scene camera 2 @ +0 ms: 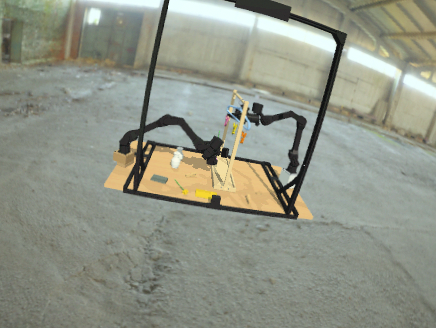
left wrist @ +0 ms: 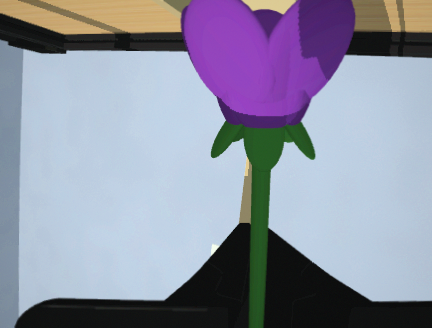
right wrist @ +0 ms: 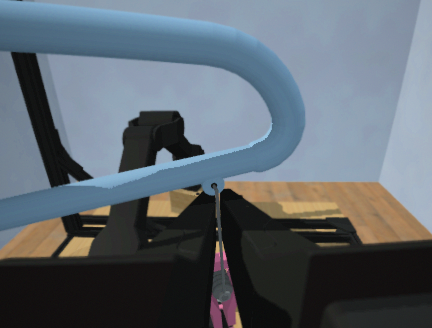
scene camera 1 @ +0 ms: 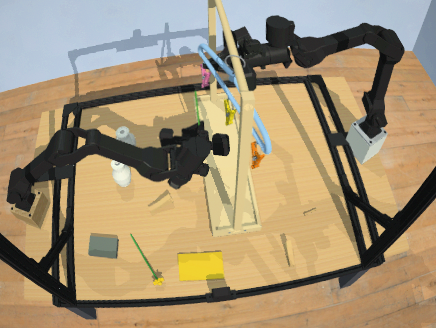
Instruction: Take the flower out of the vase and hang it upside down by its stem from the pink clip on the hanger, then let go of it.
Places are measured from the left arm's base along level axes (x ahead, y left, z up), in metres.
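Where they show: left gripper, fingertip midpoint: [left wrist: 250,234] [scene camera 1: 202,121]; right gripper, fingertip midpoint: [scene camera 2: 227,114] [right wrist: 217,199] [scene camera 1: 202,65]; left arm's base, link origin: [scene camera 2: 124,151] [scene camera 1: 25,201]; right arm's base, link origin: [scene camera 2: 291,171] [scene camera 1: 370,128].
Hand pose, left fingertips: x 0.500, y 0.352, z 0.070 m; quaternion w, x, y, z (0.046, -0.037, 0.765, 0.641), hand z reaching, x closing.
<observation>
Things, the pixels of their top centre, and the offset from my left fingertips. "spot": a spot on its surface instead.
- purple flower, surface spot: [left wrist: 265,80] spot: dz -0.046, dx +0.006, dy -0.055 m
- pink clip, top centre: [right wrist: 225,174] [scene camera 1: 204,60] [scene camera 2: 228,112] dz +0.266, dx +0.019, dy -0.025 m
- yellow clip, top centre: [scene camera 1: 230,110] dz +0.215, dx +0.100, dy -0.124 m
- orange clip, top centre: [scene camera 1: 257,154] dz +0.203, dx +0.176, dy -0.216 m
- yellow flower, top centre: [scene camera 1: 143,256] dz -0.113, dx -0.074, dy -0.389 m
- yellow block, top centre: [scene camera 1: 200,266] [scene camera 2: 206,194] dz -0.141, dx +0.079, dy -0.367 m
- grey block, top centre: [scene camera 1: 102,246] [scene camera 2: 159,177] dz -0.132, dx -0.207, dy -0.391 m
A purple flower [left wrist: 265,80] hangs bloom down; its green stem also shows in scene camera 1 [scene camera 1: 197,107]. My left gripper [left wrist: 250,234] [scene camera 1: 200,129] is shut on its stem. The upper part of the stem rises free, below and near the pink clip [scene camera 1: 205,75] [scene camera 2: 227,120] [right wrist: 221,267]. My right gripper [right wrist: 217,199] [scene camera 1: 215,63] looks shut on that clip, seen narrow between its fingers; the jaw end is hidden. The clip is joined by thin wires to the light-blue hanger [right wrist: 290,110] [scene camera 1: 267,146]. Two white vases [scene camera 1: 121,175] [scene camera 1: 123,135] stand at the left.
The wooden stand [scene camera 1: 242,175] carries the hanger, with a yellow clip [scene camera 1: 229,112] and an orange clip [scene camera 1: 256,156]. A yellow flower [scene camera 1: 143,254], a yellow block [scene camera 1: 201,266] and a grey block [scene camera 1: 103,245] lie near the front. A black frame [scene camera 1: 150,302] surrounds the table.
</observation>
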